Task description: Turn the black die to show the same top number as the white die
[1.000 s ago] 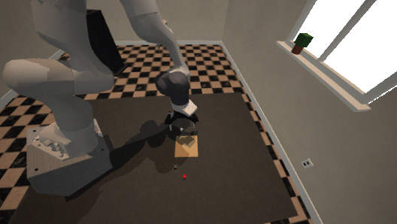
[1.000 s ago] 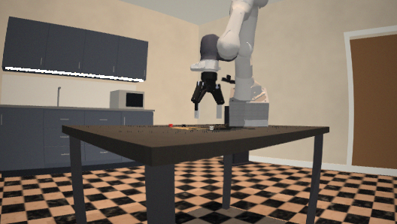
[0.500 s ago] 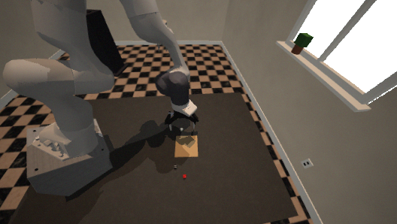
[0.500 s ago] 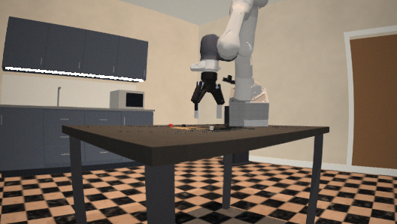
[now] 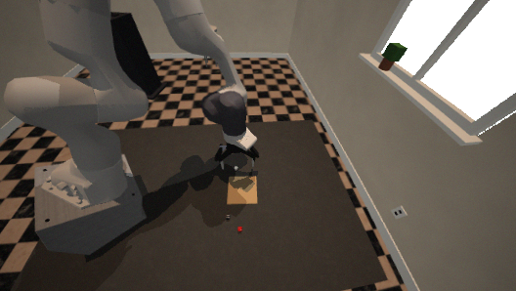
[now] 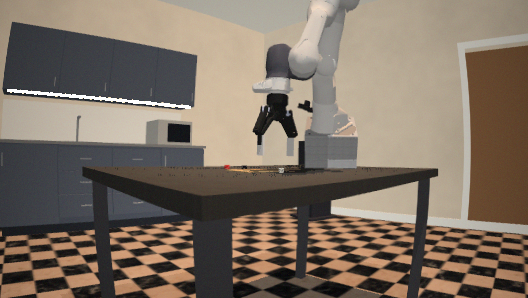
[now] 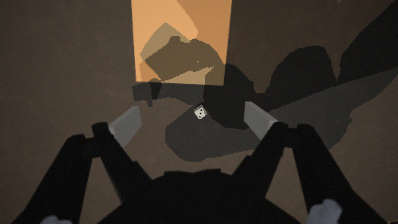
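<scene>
Now: the black die 230 mm to the right of my hand, 60 mm below it and 10 mm ahead of it. Round my hand: tan mat: 100 mm to the right, 60 mm below, 40 mm ahead; then white die: 60 mm below, 20 mm behind, 10 mm to the left; then red die: 270 mm to the right, 70 mm ahead, 60 mm below.
</scene>
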